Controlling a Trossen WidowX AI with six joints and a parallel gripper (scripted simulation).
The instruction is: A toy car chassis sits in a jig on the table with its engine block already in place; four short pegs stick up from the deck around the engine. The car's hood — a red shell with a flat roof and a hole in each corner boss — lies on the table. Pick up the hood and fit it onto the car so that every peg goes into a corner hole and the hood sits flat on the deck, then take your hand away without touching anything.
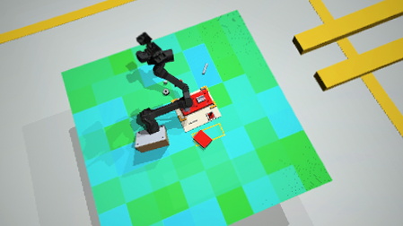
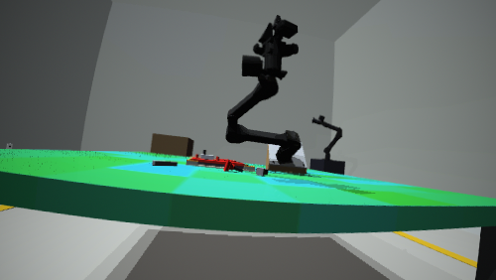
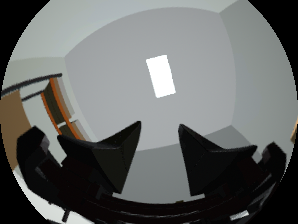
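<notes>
Now: the red hood 520 mm below my gripper tip, 430 mm to the right of it and 50 mm ahead of it. Also, from my gripper tip: grey rod: 530 mm below, 280 mm ahead.
</notes>
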